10 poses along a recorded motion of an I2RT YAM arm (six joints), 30 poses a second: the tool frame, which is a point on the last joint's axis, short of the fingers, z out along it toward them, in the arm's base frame.
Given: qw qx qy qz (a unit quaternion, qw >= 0); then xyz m.
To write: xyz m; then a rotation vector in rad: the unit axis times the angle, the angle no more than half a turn. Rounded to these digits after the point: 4 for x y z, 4 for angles.
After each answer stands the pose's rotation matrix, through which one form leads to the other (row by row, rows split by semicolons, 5 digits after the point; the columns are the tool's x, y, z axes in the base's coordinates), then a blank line. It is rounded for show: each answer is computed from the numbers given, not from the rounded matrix.
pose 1, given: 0.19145 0.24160 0.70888 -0.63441 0.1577 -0.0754 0.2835
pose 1, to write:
0.1577 -0.0754 0.2835 0.6785 1.9907 -1.7816
-0.80995 0.58544 -0.03512; 0.09961 0.07832 -0.99194; -0.57797 -0.80692 -0.12175

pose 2, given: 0.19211 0.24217 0.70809 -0.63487 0.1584 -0.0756 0.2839
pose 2, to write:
0.1584 -0.0756 0.2839 0.6798 1.9878 -1.7822
-0.80890 0.58688 -0.03543; 0.09903 0.07659 -0.99213; -0.57955 -0.80604 -0.12007

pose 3, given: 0.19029 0.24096 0.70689 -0.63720 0.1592 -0.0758 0.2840
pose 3, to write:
0.1592 -0.0758 0.2840 0.6771 1.9864 -1.7906
-0.81145 0.58318 -0.03805; 0.09816 0.07182 -0.99258; -0.57611 -0.80916 -0.11552

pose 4, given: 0.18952 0.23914 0.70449 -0.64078 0.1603 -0.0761 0.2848
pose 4, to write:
0.1603 -0.0761 0.2848 0.6723 1.9804 -1.8013
-0.81379 0.57982 -0.03944; 0.09406 0.06444 -0.99348; -0.57350 -0.81219 -0.10698

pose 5, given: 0.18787 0.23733 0.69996 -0.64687 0.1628 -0.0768 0.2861
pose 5, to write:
0.1628 -0.0768 0.2861 0.6678 1.9695 -1.8201
-0.81676 0.57529 -0.04404; 0.08919 0.05047 -0.99474; -0.57004 -0.81639 -0.09253

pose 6, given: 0.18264 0.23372 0.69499 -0.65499 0.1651 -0.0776 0.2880
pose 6, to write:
0.1651 -0.0776 0.2880 0.6595 1.9611 -1.8482
-0.82404 0.56412 -0.05230; 0.08561 0.03273 -0.99579; -0.56003 -0.82505 -0.07527

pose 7, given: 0.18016 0.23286 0.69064 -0.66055 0.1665 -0.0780 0.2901
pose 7, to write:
0.1665 -0.0780 0.2901 0.6580 1.9514 -1.8664
-0.82664 0.55966 -0.05878; 0.08364 0.01889 -0.99632; -0.55649 -0.82851 -0.06242

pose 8, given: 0.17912 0.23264 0.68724 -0.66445 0.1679 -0.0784 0.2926
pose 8, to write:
0.1679 -0.0784 0.2926 0.6577 1.9429 -1.8785
-0.82759 0.55779 -0.06296; 0.08173 0.00877 -0.99662; -0.55535 -0.82993 -0.05284

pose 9, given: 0.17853 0.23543 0.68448 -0.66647 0.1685 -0.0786 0.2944
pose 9, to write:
0.1685 -0.0786 0.2944 0.6658 1.9357 -1.8848
-0.82540 0.56027 -0.06941; 0.08432 0.00078 -0.99644; -0.55822 -0.82831 -0.04789

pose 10, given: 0.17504 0.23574 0.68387 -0.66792 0.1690 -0.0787 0.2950
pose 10, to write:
0.1690 -0.0787 0.2950 0.6680 1.9377 -1.8925
-0.82758 0.55625 -0.07550; 0.08860 -0.00337 -0.99606; -0.55432 -0.83101 -0.04650

